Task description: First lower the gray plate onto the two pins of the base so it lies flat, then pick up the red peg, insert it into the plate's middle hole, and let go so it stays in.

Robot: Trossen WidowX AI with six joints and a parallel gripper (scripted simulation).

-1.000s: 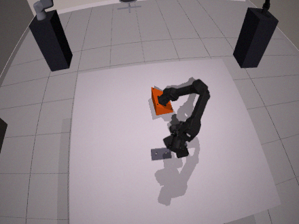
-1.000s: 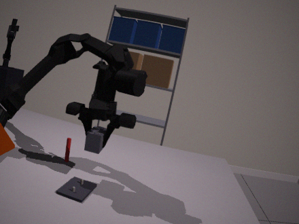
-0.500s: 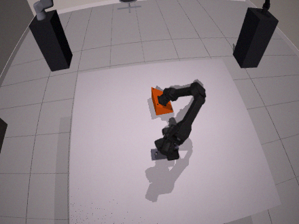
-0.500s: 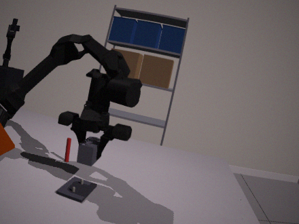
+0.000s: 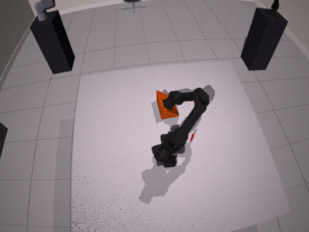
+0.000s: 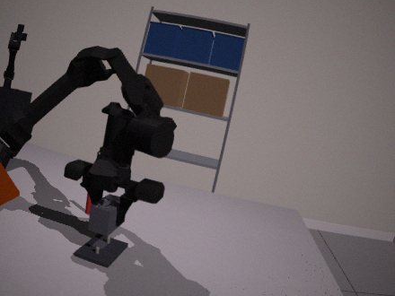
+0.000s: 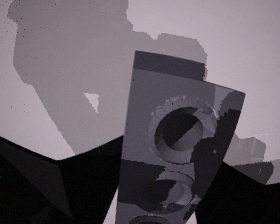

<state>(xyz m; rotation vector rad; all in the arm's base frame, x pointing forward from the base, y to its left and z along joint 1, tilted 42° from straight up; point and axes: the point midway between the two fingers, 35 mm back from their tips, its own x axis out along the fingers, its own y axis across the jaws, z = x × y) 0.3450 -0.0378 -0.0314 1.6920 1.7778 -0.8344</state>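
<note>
Now: the gray plate 30 mm above my gripper tip. Also, from my gripper tip: red peg (110 mm behind, 170 mm to the left, 20 mm below); dark gray base (60 mm below).
</note>
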